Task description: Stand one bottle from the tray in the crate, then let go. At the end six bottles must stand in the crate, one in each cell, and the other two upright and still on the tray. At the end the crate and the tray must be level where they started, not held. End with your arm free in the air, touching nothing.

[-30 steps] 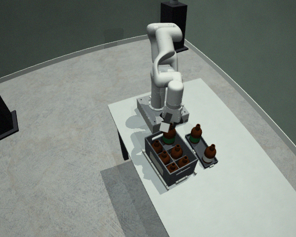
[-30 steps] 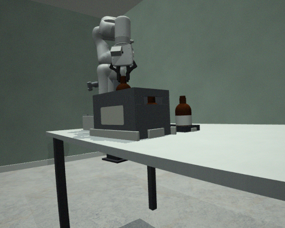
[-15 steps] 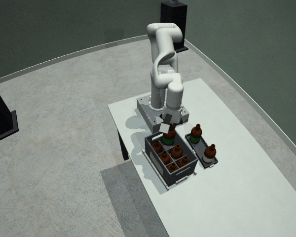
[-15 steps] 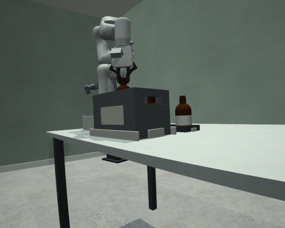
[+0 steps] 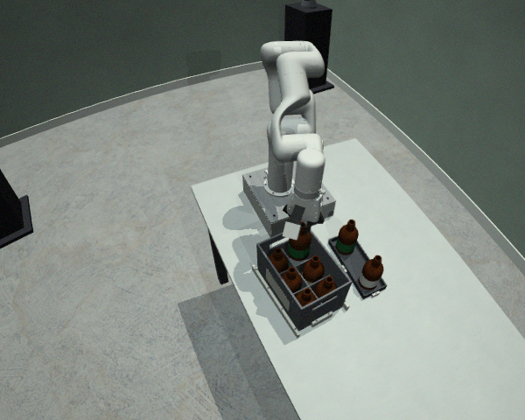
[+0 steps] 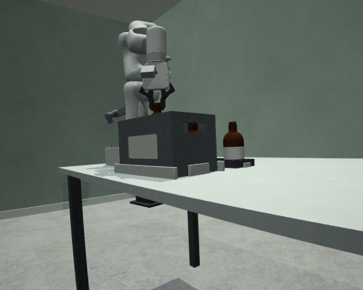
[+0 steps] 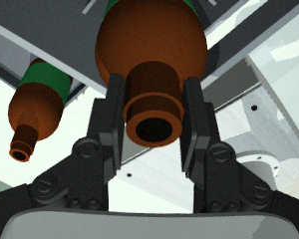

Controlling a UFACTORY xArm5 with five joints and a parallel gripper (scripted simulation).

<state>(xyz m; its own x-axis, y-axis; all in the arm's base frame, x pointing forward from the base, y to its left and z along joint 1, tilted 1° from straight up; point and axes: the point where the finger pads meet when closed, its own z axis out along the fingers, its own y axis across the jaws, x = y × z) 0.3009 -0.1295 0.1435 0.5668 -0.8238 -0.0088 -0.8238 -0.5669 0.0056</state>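
The dark grey crate is 150 mm below my hand, 90 mm ahead of it and 50 mm to the right of it. Round my hand: dark tray: 220 mm below, 190 mm to the left, 120 mm ahead.
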